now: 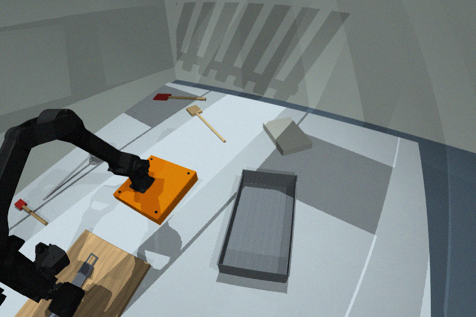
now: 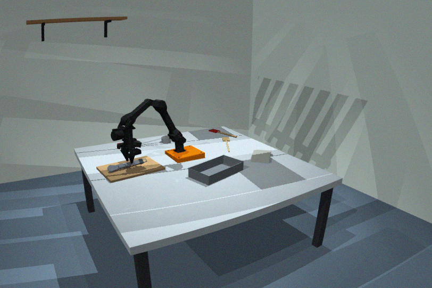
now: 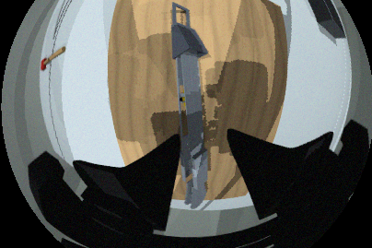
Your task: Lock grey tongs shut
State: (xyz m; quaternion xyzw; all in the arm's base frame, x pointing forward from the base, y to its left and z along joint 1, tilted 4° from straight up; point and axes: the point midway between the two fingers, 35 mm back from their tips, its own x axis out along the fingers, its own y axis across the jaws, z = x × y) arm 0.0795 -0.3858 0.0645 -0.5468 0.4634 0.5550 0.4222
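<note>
Now: the wooden board 40 mm below my gripper tip. The rest, counted from my gripper tip: beige block 810 mm to the left, 260 mm ahead, 30 mm below; then roasting tin 420 mm to the left, 310 mm ahead, 20 mm below; then red spatula 910 mm to the left, 340 mm behind, 40 mm below.
</note>
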